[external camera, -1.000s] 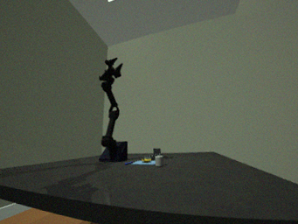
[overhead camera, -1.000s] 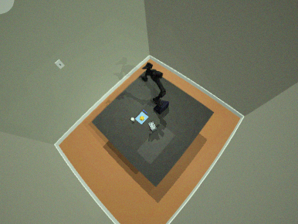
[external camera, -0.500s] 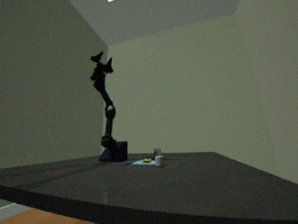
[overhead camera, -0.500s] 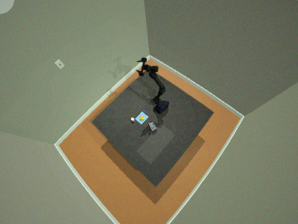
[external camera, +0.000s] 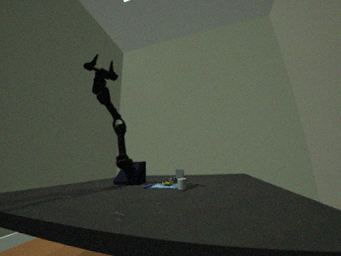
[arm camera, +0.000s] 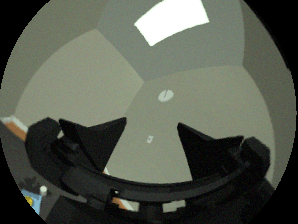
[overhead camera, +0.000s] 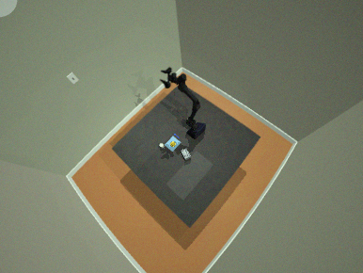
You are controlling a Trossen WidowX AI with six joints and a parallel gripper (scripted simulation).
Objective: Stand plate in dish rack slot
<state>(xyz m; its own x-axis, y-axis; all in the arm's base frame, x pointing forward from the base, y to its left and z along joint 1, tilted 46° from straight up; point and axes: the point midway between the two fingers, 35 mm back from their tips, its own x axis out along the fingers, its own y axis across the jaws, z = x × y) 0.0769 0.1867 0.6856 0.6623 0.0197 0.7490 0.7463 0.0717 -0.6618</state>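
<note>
The yellow plate lies 290 mm ahead of my gripper tip, 260 mm to the left of it and 710 mm below it. Round my gripper tip: light blue mat: 280 mm ahead, 250 mm to the left, 720 mm below; white cup: 380 mm ahead, 170 mm to the left, 700 mm below; dish rack: 290 mm ahead, 450 mm to the left, 700 mm below.
</note>
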